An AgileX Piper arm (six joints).
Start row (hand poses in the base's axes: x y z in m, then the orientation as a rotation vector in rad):
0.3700 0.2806 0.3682 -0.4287 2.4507 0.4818
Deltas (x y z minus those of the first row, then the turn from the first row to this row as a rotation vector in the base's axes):
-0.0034 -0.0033 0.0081 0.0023 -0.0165 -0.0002
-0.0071 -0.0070 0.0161 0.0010 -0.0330 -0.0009
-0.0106 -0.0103 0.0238 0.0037 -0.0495 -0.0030
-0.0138 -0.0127 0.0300 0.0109 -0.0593 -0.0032
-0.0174 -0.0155 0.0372 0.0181 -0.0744 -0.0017
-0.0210 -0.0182 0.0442 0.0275 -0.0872 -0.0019
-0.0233 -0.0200 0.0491 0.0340 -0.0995 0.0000
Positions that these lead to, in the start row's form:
0.3666 0.2773 0.3763 -0.4298 2.4341 0.4791
0.3629 0.2736 0.3843 -0.4318 2.4187 0.4719
0.3594 0.2703 0.3920 -0.4304 2.4022 0.4689
0.3562 0.2679 0.3982 -0.4285 2.3904 0.4743
0.3526 0.2651 0.4054 -0.4294 2.3733 0.4785
0.3490 0.2624 0.4124 -0.4270 2.3578 0.4854
0.3467 0.2606 0.4173 -0.4283 2.3436 0.4897

